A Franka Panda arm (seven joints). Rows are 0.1 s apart.
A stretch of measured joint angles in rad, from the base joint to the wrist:
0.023 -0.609 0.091 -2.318 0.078 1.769 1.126
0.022 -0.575 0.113 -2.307 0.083 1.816 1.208
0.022 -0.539 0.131 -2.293 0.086 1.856 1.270
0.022 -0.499 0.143 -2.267 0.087 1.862 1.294
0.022 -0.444 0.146 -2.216 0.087 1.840 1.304
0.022 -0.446 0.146 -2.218 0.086 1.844 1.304
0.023 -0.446 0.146 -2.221 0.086 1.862 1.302
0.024 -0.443 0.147 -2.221 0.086 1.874 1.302
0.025 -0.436 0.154 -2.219 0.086 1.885 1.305
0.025 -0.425 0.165 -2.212 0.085 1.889 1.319
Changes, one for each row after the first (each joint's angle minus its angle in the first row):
-0.001 0.034 0.022 0.011 0.005 0.047 0.082
-0.001 0.070 0.040 0.025 0.008 0.087 0.144
-0.001 0.110 0.052 0.051 0.009 0.093 0.168
-0.001 0.165 0.055 0.102 0.009 0.071 0.178
-0.001 0.163 0.055 0.100 0.008 0.075 0.178
0.000 0.163 0.055 0.097 0.008 0.093 0.176
0.001 0.166 0.056 0.097 0.008 0.105 0.176
0.002 0.173 0.063 0.099 0.008 0.116 0.179
0.002 0.184 0.074 0.106 0.007 0.120 0.193

